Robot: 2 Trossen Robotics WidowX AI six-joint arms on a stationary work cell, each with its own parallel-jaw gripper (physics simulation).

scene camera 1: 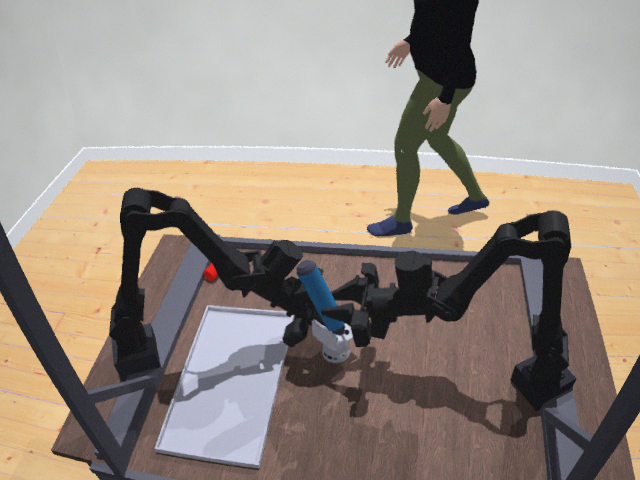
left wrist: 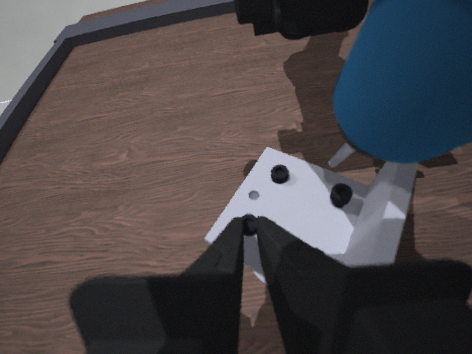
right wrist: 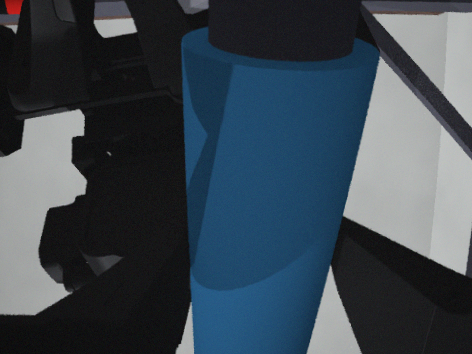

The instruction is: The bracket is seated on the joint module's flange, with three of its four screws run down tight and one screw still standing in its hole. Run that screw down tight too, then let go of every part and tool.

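The white bracket (scene camera 1: 324, 334) (left wrist: 300, 212) sits on the white joint module (scene camera 1: 336, 355). In the left wrist view, black screw heads show at the far corner (left wrist: 279, 173), near the upright wall (left wrist: 341, 195) and at the left fingertips (left wrist: 249, 226); a fourth screw cannot be made out. My left gripper (scene camera 1: 311, 316) (left wrist: 249, 225) is shut on the screw head at its tips. My right gripper (scene camera 1: 330, 304) (right wrist: 259, 231) is shut on the blue screwdriver (scene camera 1: 319, 290) (left wrist: 405, 85) (right wrist: 275, 170), tilted over the bracket. Its pale bit (left wrist: 341, 155) shows beyond the plate's edge, apart from the visible screw heads.
A light grey tray (scene camera 1: 232, 335) lies on the brown table (scene camera 1: 439, 372), left of the module. A red cylinder (scene camera 1: 210, 272) lies at the back left. Grey frame rails (scene camera 1: 382, 250) border the work area. Both arms are close together above the module. A person (scene camera 1: 439, 77) is behind the table.
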